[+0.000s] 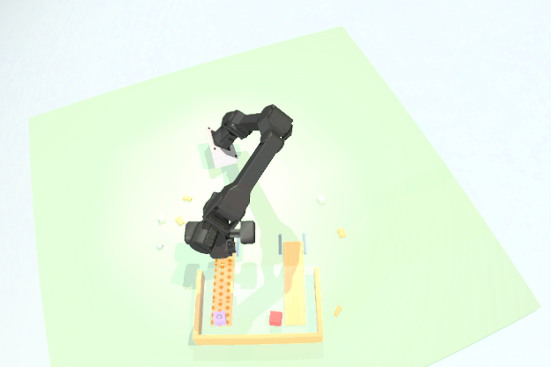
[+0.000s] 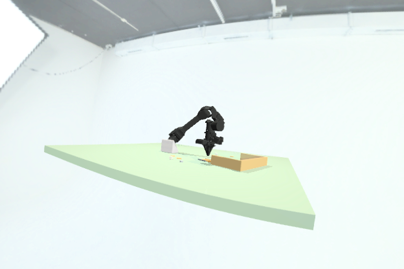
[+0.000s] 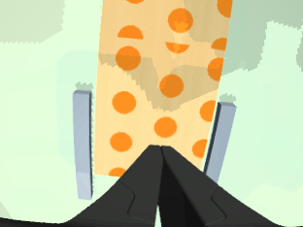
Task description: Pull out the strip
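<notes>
The dotted strip lies 9 cm ahead of my gripper tip, 3 cm below it and 2 cm to the right of it. Also, from my gripper tip: plain strip (16 cm to the left, 15 cm ahead, 3 cm below).
</notes>
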